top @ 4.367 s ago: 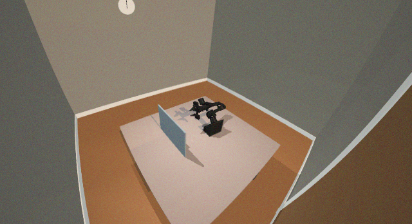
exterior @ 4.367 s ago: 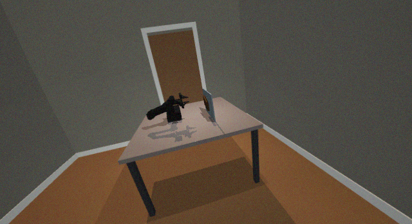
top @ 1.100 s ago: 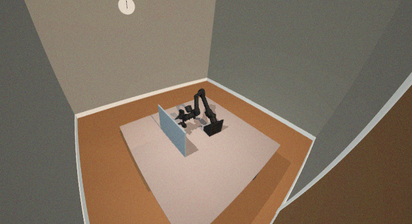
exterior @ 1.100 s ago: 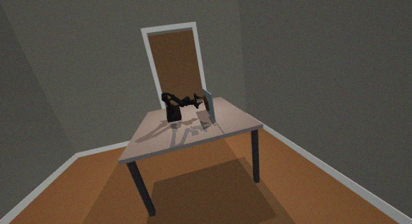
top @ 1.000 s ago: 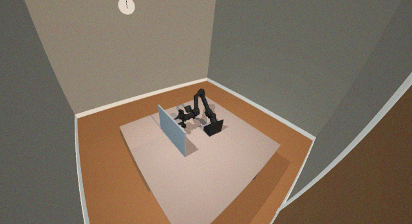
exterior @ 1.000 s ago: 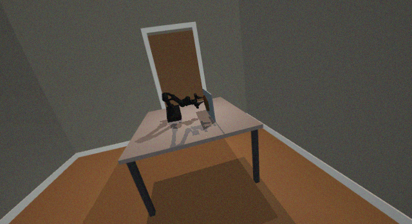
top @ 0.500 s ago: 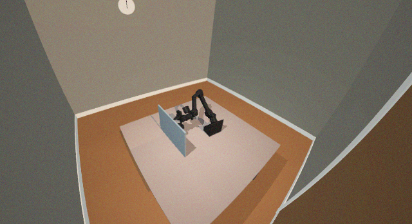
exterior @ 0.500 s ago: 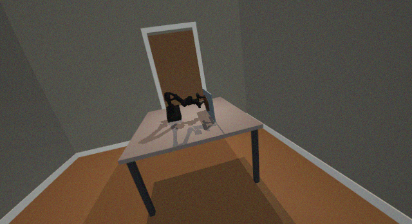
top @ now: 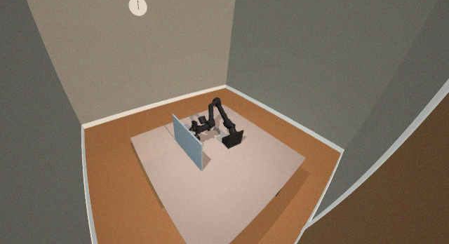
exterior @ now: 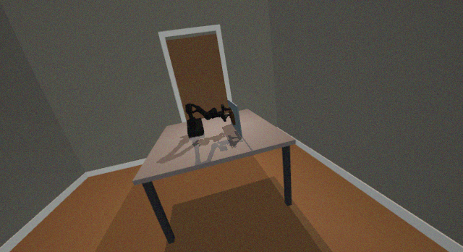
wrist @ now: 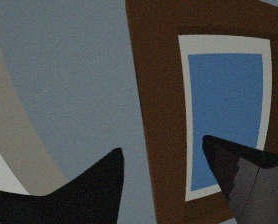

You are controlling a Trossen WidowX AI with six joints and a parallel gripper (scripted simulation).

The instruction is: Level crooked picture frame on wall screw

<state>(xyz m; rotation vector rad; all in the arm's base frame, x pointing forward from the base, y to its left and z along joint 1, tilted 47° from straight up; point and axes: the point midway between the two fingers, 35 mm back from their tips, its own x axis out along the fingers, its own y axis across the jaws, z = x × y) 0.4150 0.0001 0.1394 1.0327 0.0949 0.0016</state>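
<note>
My gripper tip is 50 mm above the picture frame and 10 mm to the right of it. Also, from my gripper tip: wall panel: 60 mm below, 10 mm to the left, 10 mm ahead.
</note>
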